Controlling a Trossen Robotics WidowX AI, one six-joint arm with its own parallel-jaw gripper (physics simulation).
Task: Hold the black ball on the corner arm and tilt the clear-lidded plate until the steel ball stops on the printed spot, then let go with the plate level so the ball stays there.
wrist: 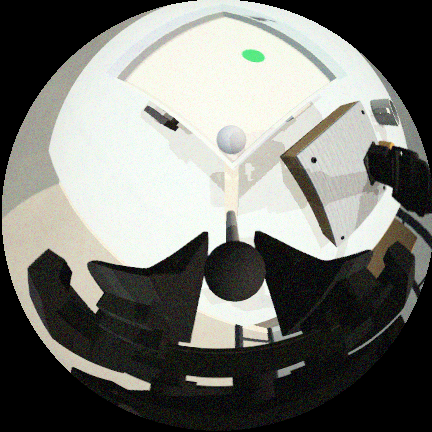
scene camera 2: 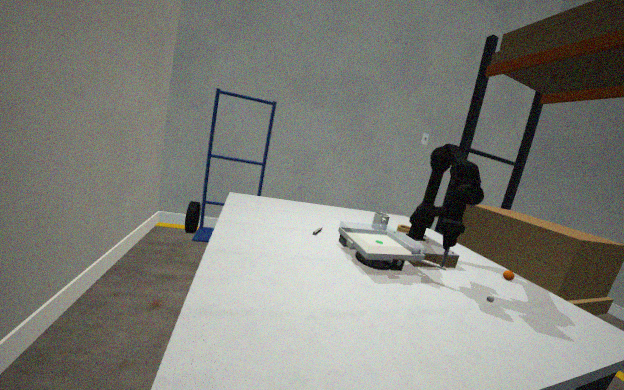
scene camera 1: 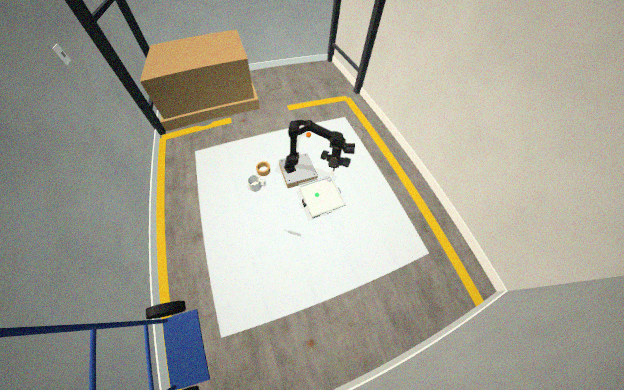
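The gripper [scene camera 2: 444, 248] is visible; the wrist view shows the gripper [wrist: 231, 235] as well.
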